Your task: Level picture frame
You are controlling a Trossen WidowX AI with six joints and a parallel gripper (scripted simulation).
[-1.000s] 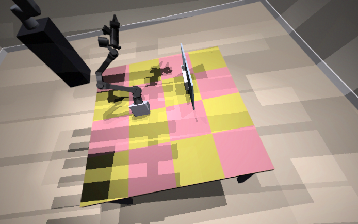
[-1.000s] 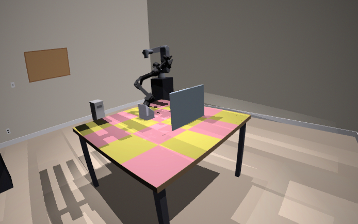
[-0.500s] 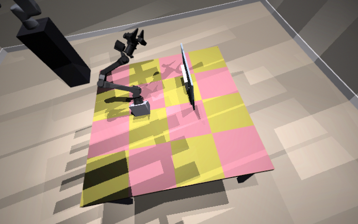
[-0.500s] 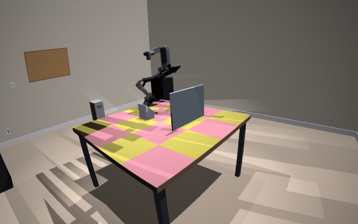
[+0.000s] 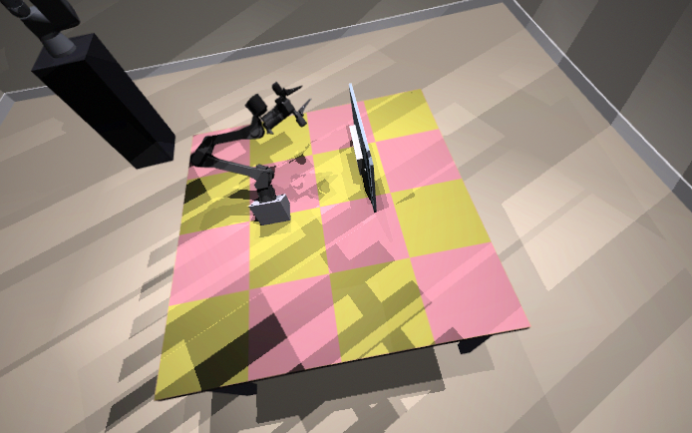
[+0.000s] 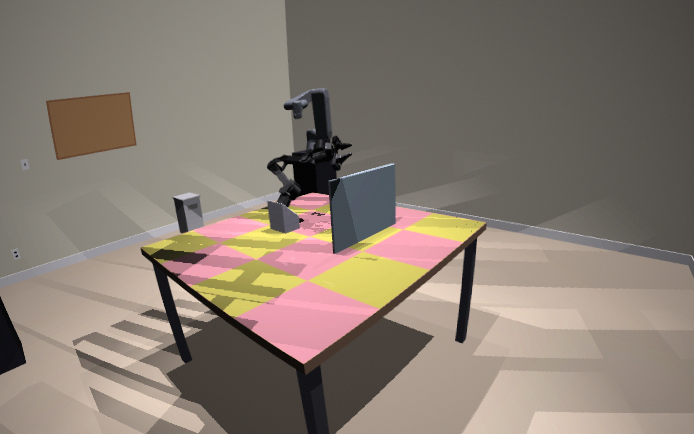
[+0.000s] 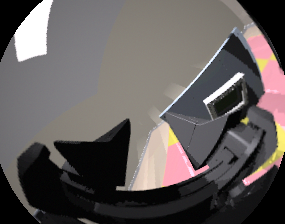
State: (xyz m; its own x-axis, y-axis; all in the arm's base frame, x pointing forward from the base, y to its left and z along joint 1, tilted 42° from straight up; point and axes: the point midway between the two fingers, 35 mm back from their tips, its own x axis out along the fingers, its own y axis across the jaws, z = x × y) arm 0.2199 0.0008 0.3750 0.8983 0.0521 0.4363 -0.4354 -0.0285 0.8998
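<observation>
Right now my gripper tip is 220 mm above the picture frame, 160 mm short of it and 150 mm to the left of it. From my gripper tip the other things lie so: upright wall panel (230 mm below, 170 mm ahead, 140 mm to the right).
</observation>
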